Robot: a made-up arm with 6 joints.
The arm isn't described. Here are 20 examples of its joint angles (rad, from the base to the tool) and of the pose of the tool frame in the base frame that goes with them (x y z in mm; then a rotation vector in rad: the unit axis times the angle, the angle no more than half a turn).
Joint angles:
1: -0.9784 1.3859 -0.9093 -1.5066 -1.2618 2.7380
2: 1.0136 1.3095 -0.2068 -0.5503 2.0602 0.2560
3: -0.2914 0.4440 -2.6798 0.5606 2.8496 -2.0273
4: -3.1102 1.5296 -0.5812 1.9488 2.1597 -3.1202
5: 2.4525 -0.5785 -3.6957 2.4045 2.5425 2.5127
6: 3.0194 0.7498 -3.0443 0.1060 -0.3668 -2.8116
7: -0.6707 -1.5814 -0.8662 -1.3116 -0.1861 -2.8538
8: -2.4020 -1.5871 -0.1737 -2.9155 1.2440 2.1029
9: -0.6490 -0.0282 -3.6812 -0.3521 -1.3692 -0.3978
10: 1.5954 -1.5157 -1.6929 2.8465 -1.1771 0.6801
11: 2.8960 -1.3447 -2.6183 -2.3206 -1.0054 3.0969
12: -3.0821 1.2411 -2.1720 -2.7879 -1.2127 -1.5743
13: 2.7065 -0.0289 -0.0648 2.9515 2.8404 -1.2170
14: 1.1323 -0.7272 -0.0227 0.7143 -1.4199 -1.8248
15: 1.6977 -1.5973 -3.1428 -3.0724 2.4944 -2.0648
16: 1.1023 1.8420 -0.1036 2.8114 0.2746 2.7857
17: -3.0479 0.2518 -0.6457 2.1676 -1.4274 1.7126
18: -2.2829 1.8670 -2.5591 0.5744 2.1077 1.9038
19: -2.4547 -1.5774 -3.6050 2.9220 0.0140 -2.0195
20: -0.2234 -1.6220 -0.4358 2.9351 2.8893 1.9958
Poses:
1: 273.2 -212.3 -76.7 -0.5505 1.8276 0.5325
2: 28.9 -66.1 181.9 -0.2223 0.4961 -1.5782
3: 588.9 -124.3 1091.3 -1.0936 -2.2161 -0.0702
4: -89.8 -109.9 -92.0 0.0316 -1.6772 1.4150
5: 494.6 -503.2 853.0 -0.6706 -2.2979 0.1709
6: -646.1 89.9 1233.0 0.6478 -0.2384 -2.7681
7: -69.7 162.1 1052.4 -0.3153 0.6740 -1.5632
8: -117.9 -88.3 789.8 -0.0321 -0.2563 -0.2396
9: -273.7 252.4 1140.0 -1.9975 0.4249 1.0096
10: 44.0 -473.8 1021.0 -0.3775 1.2435 1.7539
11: 767.0 -278.9 917.8 0.6245 -0.2358 0.2230
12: -839.8 -88.2 198.2 2.0286 1.8181 -0.0158
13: -302.3 120.8 411.0 -0.1992 -0.1276 1.6701
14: 161.4 188.9 583.1 0.9383 1.0303 1.8821
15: 125.2 -920.2 243.5 -2.0858 -0.7082 -0.2831
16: -98.4 -225.7 251.6 1.4354 1.6284 -1.9516
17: -433.4 42.5 404.8 -1.7306 0.8403 0.0468
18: -446.9 -613.0 -190.8 1.0296 1.5426 1.4216
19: 736.2 623.4 169.1 0.2391 2.1900 0.9477
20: -121.2 46.8 878.0 -1.9132 -0.6790 1.2999
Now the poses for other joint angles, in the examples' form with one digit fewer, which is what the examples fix.
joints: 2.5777 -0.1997 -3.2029 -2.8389 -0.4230 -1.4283
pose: 134 -121 1417 -0.112 -0.174 1.431
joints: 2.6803 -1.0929 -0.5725 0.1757 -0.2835 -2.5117
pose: -197 116 958 1.291 -1.014 -2.379
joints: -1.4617 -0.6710 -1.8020 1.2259 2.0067 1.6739
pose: 113 -63 1295 -0.881 1.949 -0.344
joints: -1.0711 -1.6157 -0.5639 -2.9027 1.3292 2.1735
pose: -32 23 991 -0.399 -0.212 1.184
